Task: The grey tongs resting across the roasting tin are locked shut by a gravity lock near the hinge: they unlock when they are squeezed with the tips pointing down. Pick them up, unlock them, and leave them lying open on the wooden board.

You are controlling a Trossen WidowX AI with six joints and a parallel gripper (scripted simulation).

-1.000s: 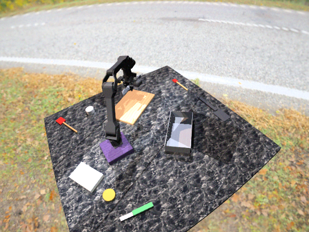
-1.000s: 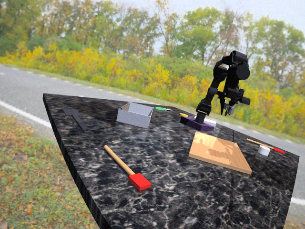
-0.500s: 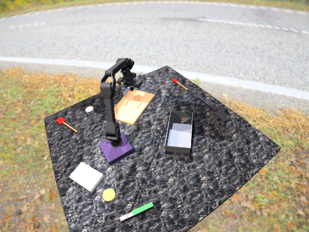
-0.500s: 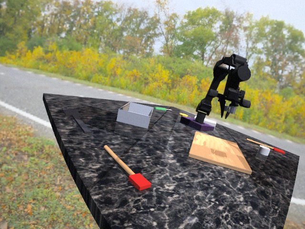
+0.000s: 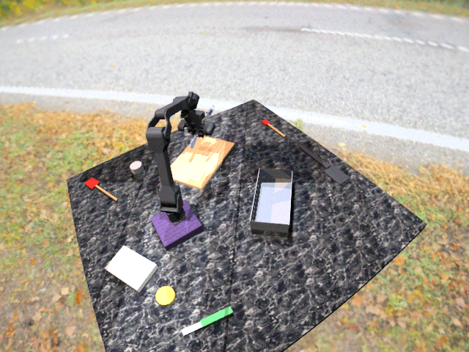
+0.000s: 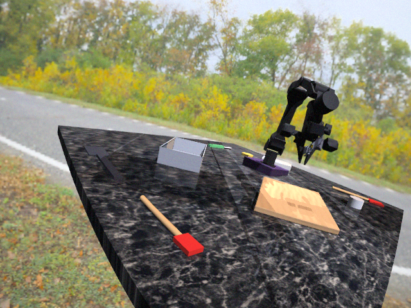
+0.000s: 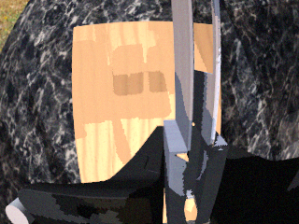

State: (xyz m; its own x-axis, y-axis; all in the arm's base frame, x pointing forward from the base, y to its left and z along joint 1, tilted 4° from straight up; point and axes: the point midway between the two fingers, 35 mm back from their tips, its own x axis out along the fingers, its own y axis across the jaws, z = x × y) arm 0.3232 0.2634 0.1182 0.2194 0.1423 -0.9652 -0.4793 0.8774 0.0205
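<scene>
The wooden board lies 130 mm below my gripper tip and 40 mm behind it. Round my gripper tip: white cylinder: 330 mm behind, 180 mm to the left, 120 mm below; grey roasting tin: 460 mm to the right, 100 mm below, 50 mm ahead; red spatula: 560 mm behind, 200 mm to the left, 130 mm below.
</scene>
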